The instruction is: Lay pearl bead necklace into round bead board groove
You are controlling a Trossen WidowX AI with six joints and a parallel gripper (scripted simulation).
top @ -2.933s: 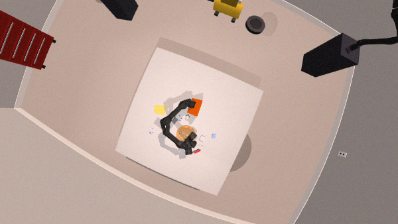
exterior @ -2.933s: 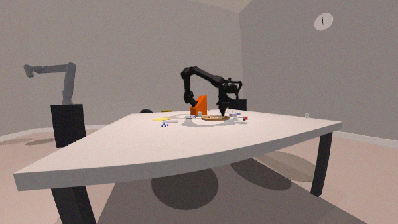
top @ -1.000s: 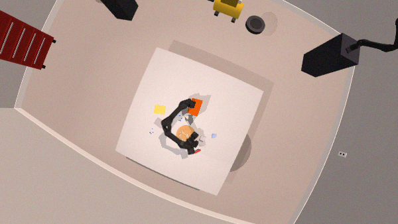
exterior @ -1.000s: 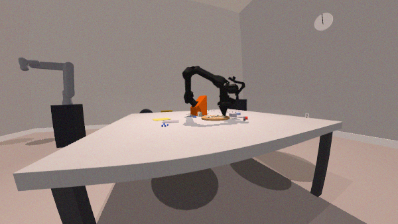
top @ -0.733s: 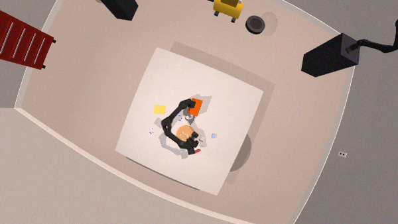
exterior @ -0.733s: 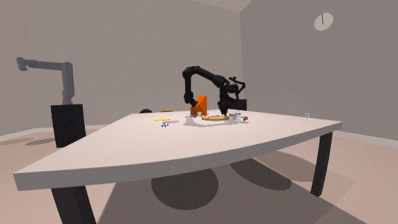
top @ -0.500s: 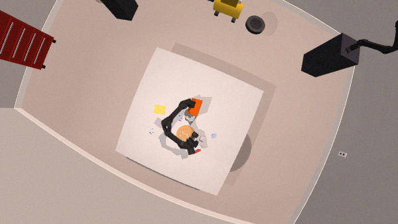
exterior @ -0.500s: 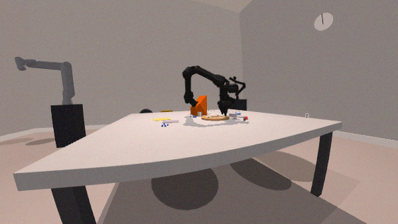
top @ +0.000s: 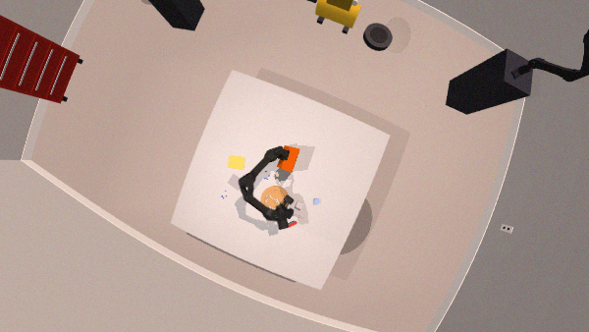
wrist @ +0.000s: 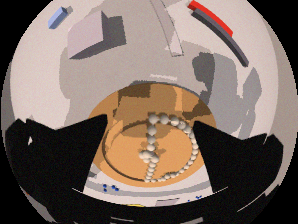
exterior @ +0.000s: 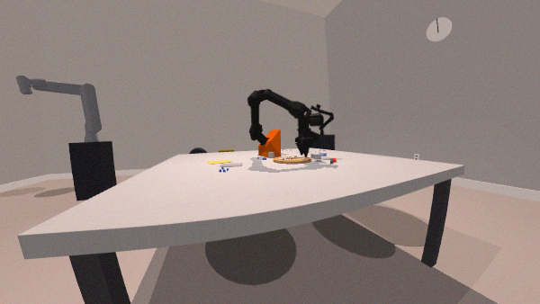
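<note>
Now: gripper tip 2 cm past the round tan bead board, 6 cm to the left of it and 1 cm above it. The rest, counted from my gripper tip: tool 12 cm ahead, 9 cm to the left, 2 cm below; then white square 4 cm behind, 11 cm to the left, 1 cm below; then pale blue cube 10 cm behind, 22 cm to the left, 1 cm below.
</note>
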